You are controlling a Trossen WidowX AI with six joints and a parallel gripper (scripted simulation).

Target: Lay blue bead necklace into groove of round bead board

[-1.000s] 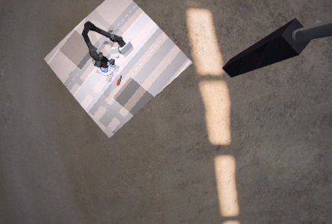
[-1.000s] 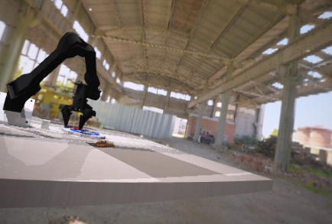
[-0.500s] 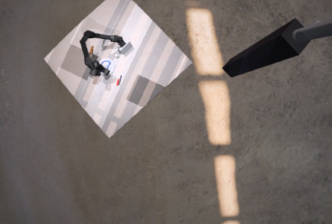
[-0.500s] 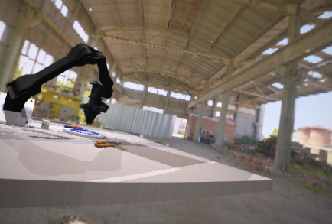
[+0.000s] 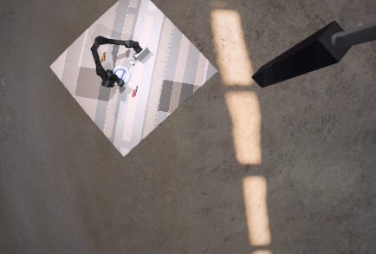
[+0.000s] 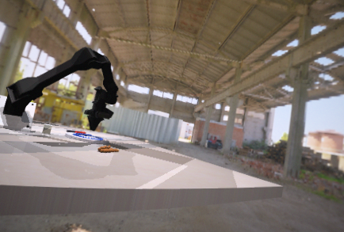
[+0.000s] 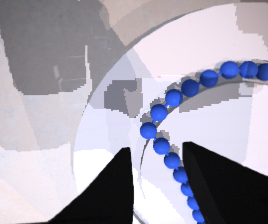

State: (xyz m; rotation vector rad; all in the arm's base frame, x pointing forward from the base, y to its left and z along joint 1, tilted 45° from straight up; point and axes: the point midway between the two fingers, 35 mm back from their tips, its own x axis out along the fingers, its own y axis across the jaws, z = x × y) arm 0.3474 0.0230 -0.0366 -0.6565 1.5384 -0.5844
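The round white bead board lies 5 cm to the right of my gripper tip, 3 cm below it and 3 cm behind it. Round my gripper tip: small white block (21 cm behind, 4 cm to the right, 2 cm below); red pen-like object (18 cm to the left, 3 cm below, 2 cm behind).
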